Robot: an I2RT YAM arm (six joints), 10 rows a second.
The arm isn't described. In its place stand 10 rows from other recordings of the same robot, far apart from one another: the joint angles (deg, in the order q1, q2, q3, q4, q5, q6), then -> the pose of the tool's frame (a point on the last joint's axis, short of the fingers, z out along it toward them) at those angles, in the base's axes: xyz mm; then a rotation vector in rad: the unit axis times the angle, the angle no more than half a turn.
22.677, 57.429, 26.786, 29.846, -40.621, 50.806 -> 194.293 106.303 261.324 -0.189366 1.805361 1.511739
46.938, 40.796, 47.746, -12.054, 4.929, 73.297 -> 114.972 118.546 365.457 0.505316 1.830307 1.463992
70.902, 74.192, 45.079, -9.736, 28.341, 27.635 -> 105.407 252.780 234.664 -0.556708 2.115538 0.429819
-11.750, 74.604, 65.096, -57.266, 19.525, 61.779 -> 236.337 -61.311 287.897 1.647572 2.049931 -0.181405
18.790, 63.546, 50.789, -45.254, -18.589, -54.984 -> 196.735 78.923 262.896 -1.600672 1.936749 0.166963
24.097, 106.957, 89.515, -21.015, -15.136, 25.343 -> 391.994 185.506 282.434 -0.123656 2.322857 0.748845
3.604, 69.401, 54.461, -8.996, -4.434, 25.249 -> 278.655 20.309 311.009 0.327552 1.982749 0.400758
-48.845, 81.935, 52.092, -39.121, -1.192, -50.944 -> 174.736 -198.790 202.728 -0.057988 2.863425 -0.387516
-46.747, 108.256, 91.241, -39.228, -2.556, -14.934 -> 285.808 -301.474 258.803 0.693285 2.496746 -0.353408
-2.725, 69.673, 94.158, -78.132, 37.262, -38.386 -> 185.814 -30.423 434.789 -0.513665 2.521593 -1.102281
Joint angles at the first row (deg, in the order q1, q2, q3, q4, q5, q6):
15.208, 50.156, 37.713, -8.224, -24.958, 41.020
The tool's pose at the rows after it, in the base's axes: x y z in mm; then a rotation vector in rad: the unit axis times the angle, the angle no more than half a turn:
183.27 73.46 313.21 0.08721 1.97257 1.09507
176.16 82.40 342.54 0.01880 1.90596 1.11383
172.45 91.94 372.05 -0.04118 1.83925 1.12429
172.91 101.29 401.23 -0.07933 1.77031 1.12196
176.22 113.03 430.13 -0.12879 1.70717 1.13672
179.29 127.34 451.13 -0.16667 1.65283 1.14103
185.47 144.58 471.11 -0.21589 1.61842 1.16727
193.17 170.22 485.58 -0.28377 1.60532 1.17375
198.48 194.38 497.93 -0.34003 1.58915 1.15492
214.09 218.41 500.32 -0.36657 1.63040 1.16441
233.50 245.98 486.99 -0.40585 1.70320 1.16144
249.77 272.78 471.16 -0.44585 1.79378 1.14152
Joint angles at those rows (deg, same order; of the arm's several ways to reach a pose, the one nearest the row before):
17.504, 48.319, 41.800, -9.456, -24.808, 41.396
20.958, 47.979, 46.768, -10.624, -23.051, 40.895
24.334, 49.216, 52.423, -11.225, -20.921, 39.999
27.171, 51.726, 58.558, -11.219, -18.260, 38.972
29.832, 55.390, 65.303, -10.939, -16.968, 37.874
33.047, 58.886, 70.584, -10.019, -14.592, 36.551
35.817, 63.476, 76.798, -9.859, -14.148, 35.641
39.608, 69.176, 83.410, -10.581, -12.970, 33.375
43.013, 74.375, 89.853, -11.807, -10.902, 30.477
44.272, 80.629, 96.219, -14.165, -11.240, 30.450
45.226, 86.931, 100.281, -16.027, -12.140, 30.010
46.331, 93.157, 104.985, -19.693, -12.458, 29.281

